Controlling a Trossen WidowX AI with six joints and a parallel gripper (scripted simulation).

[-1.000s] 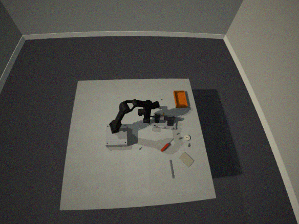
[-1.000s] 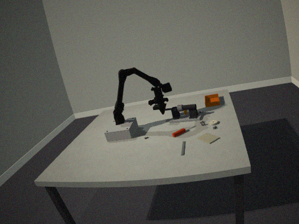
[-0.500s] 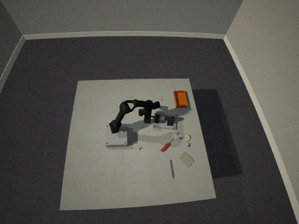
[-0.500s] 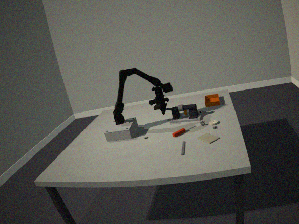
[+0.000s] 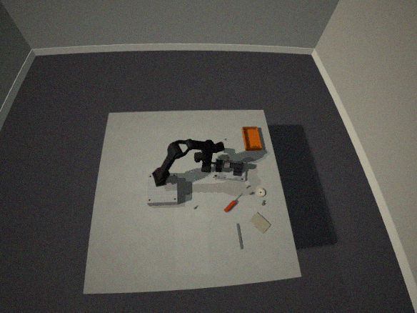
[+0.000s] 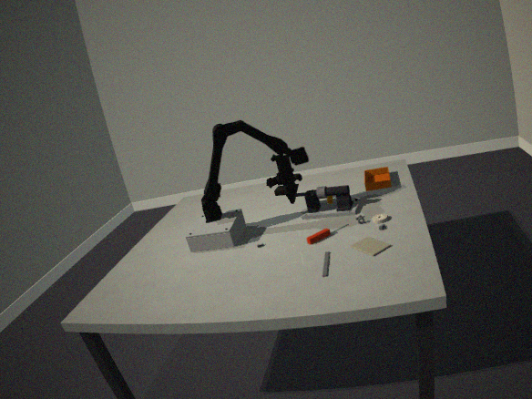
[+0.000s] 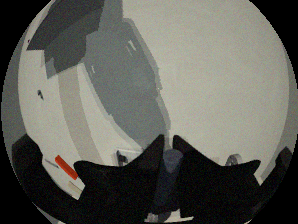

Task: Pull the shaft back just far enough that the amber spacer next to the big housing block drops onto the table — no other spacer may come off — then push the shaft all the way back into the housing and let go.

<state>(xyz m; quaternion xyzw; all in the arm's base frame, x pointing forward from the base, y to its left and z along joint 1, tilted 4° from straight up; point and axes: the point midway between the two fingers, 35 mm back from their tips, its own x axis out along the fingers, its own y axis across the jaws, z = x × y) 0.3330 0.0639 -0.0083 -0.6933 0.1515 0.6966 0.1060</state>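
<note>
My gripper tip is 70 mm short of the shaft, 30 mm to the left of it and 30 mm below it. Also, from my gripper tip: white disc (320 mm ahead, 280 mm to the right, 40 mm below); amber spacer (160 mm ahead, 10 mm to the right, 10 mm below); orange bin (410 mm ahead, 150 mm to the left, 40 mm below).
</note>
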